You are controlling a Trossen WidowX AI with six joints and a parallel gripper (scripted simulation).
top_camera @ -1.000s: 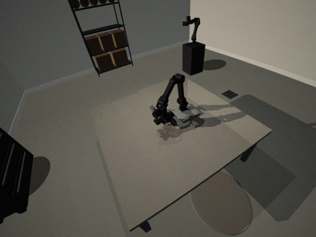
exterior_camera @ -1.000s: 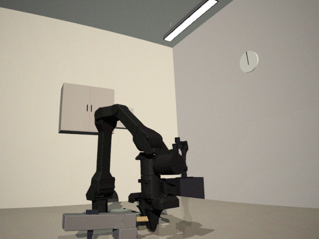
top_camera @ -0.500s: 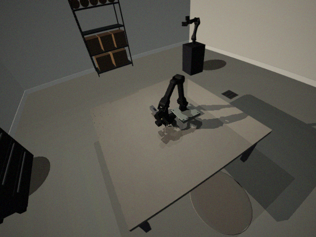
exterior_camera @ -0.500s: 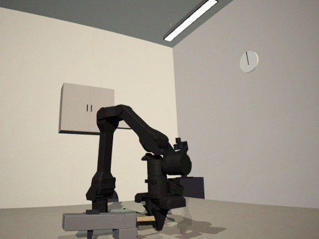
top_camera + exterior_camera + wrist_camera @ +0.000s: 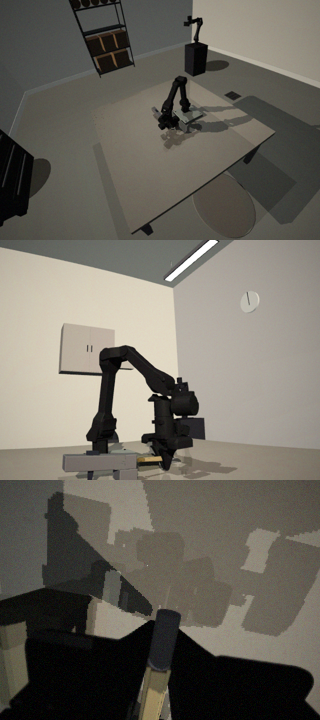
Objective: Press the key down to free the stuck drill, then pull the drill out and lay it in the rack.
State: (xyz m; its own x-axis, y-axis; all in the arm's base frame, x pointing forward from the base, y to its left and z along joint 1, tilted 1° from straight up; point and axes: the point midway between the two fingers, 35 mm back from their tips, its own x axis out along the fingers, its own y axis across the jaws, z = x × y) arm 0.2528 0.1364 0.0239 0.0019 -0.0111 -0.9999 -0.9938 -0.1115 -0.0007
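Right now my gripper tip is 40 mm to the left of the tan drill and 40 mm below it. Also, from my gripper tip: rack: 70 mm behind, 30 mm to the right, 10 mm above; then dark key: 20 mm ahead, 220 mm to the right, 50 mm above; then long grey housing block: 20 mm ahead, 190 mm to the right, 40 mm above.
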